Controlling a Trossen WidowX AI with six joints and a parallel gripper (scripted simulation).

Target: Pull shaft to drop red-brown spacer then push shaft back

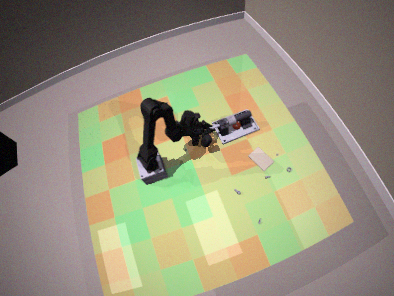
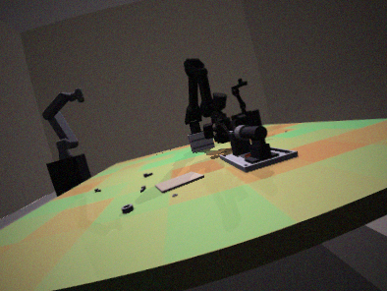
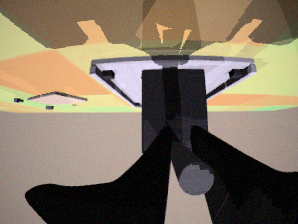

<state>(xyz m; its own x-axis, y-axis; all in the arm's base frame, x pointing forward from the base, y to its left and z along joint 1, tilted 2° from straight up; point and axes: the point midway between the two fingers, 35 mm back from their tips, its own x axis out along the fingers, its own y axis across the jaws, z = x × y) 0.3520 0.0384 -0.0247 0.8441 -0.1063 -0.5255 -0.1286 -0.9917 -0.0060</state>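
My gripper tip is 5 cm short of the shaft, 1 cm to the left of it and 2 cm below it. From my gripper tip the other things lie so: flat tan plate: 13 cm ahead, 26 cm to the right, 6 cm below; then red-brown spacer: 13 cm ahead, 2 cm to the right, 5 cm below.
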